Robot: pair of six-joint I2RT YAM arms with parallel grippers.
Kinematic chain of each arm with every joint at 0, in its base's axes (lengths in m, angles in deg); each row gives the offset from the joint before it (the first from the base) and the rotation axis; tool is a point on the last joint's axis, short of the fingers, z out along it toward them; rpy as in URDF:
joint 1: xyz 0 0 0.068 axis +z
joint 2: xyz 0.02 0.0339 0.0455 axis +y
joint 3: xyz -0.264 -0.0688 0 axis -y
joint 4: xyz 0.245 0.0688 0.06 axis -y
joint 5: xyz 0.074 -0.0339 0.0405 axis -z
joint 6: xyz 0.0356 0 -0.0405 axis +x
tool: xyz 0 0 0 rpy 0 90 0
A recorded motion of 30 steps. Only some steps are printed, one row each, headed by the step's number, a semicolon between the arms.
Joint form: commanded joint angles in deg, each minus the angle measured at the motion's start. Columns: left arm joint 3, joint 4, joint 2, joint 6, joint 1, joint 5; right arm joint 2, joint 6, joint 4, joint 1, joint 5, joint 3.
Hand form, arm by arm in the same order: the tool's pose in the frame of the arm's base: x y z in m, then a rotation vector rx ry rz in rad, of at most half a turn. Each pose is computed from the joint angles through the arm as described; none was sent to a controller.
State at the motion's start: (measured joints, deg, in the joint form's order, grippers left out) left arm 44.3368 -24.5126 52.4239 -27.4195 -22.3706 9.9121; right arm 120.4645 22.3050 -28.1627 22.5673 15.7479 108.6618
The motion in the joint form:
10: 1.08 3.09 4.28 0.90 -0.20 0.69; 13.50 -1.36 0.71 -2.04 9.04 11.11
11: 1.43 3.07 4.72 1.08 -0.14 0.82; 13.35 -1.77 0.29 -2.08 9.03 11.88
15: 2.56 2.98 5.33 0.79 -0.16 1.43; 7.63 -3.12 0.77 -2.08 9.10 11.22
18: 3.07 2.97 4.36 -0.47 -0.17 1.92; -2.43 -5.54 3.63 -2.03 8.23 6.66
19: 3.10 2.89 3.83 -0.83 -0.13 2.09; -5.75 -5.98 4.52 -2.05 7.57 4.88
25: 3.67 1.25 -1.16 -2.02 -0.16 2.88; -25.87 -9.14 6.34 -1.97 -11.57 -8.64
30: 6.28 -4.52 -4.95 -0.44 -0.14 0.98; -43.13 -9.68 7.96 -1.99 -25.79 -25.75
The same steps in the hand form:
10: 0.1995 -0.0900 0.2862 0.0358 2.2126 -0.6880; 0.5062 0.1736 0.2310 0.2260 2.2088 -0.1029
11: 0.2010 -0.0905 0.2867 0.0393 2.2143 -0.6876; 0.5064 0.1733 0.2362 0.2206 2.2019 -0.1026
15: 0.2033 -0.0919 0.2912 0.0415 2.2088 -0.7037; 0.4927 0.1681 0.2838 0.2153 2.1173 -0.0695
18: 0.2006 -0.0912 0.2977 0.0262 2.1872 -0.7319; 0.4605 0.1571 0.3461 0.1917 1.9932 -0.0122
19: 0.1990 -0.0904 0.2996 0.0216 2.1800 -0.7404; 0.4483 0.1527 0.3635 0.1857 1.9577 0.0122
25: 0.1818 -0.0840 0.3169 0.0189 2.1152 -0.7845; 0.3608 0.1328 0.4286 -0.0703 1.8687 0.3409
30: 0.1646 -0.0755 0.3338 0.0271 2.0954 -0.7379; 0.2840 0.1132 0.4271 -0.2543 1.8420 0.5657

